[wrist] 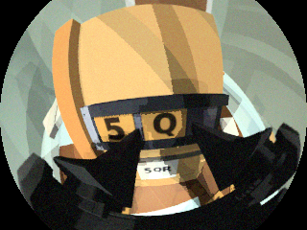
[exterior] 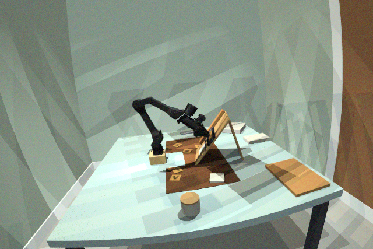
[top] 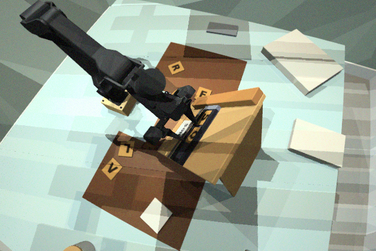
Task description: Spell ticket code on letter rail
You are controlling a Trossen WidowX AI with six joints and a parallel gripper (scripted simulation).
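The q tile is 10 mm ahead of my gripper tip and 10 mm below it. Also, from my gripper tip: white ticket (50 mm behind, 20 mm to the left, 100 mm below); then s tile (10 mm ahead, 60 mm to the left, 10 mm below); then brown mat (150 mm behind, 40 mm to the left, 160 mm below).
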